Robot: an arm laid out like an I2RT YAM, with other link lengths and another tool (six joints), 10 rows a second.
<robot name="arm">
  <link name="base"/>
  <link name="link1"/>
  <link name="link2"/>
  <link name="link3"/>
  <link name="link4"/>
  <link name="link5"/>
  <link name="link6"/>
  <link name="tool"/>
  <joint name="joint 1" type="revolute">
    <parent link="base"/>
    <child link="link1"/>
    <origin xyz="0 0 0.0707" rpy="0 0 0"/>
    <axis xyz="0 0 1"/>
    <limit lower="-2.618" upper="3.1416"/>
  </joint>
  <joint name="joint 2" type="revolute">
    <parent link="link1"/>
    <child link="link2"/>
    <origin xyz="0.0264 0.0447 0.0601" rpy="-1.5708 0 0"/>
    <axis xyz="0 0 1"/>
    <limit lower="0" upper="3.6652"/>
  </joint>
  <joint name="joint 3" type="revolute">
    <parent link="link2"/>
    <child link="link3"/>
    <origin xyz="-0.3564 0 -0.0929" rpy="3.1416 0 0"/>
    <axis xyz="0 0 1"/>
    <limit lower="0" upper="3.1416"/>
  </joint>
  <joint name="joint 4" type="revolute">
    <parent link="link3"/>
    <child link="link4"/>
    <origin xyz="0.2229 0.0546 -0.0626" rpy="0 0 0"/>
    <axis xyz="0 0 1"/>
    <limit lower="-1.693" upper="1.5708"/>
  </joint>
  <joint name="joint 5" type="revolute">
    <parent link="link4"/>
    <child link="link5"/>
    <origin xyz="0.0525 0.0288 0.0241" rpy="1.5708 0 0"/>
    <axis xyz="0 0 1"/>
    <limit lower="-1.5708" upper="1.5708"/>
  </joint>
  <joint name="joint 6" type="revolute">
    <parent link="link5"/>
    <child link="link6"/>
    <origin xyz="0.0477 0 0.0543" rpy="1.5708 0 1.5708"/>
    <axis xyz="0 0 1"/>
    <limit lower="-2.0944" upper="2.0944"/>
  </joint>
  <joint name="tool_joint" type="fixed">
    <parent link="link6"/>
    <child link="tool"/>
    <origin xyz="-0.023 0.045 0.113" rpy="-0.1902 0 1.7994"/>
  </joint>
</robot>
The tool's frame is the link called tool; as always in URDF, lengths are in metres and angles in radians.
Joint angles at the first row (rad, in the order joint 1, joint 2, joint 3, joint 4, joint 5, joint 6):
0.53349 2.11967 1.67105 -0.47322 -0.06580 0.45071
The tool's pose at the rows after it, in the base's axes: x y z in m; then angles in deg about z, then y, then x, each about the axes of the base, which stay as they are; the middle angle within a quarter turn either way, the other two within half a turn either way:
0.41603 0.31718 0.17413 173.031 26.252 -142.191
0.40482 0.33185 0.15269 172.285 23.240 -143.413
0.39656 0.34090 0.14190 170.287 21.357 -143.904
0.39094 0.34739 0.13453 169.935 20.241 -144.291
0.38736 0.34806 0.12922 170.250 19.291 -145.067
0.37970 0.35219 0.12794 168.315 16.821 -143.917
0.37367 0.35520 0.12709 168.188 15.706 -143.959
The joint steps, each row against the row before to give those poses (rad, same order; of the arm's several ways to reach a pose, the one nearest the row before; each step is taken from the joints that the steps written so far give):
0.03510 0.02327 -0.00761 0.01639 -0.01412 -0.00115
0.03547 0.04121 -0.00307 0.00001 -0.00077 -0.00649
0.02480 0.02060 0.00002 0.00000 0.00000 -0.02478
0.01641 0.01486 -0.00001 -0.00040 0.00001 0.00038
0.00494 0.00955 0.00002 -0.01070 -0.00077 -0.00002
0.00574 0.00418 -0.00005 -0.00605 -0.03814 -0.03049
0.00914 0.00154 0.00003 -0.01071 -0.00879 0.00037

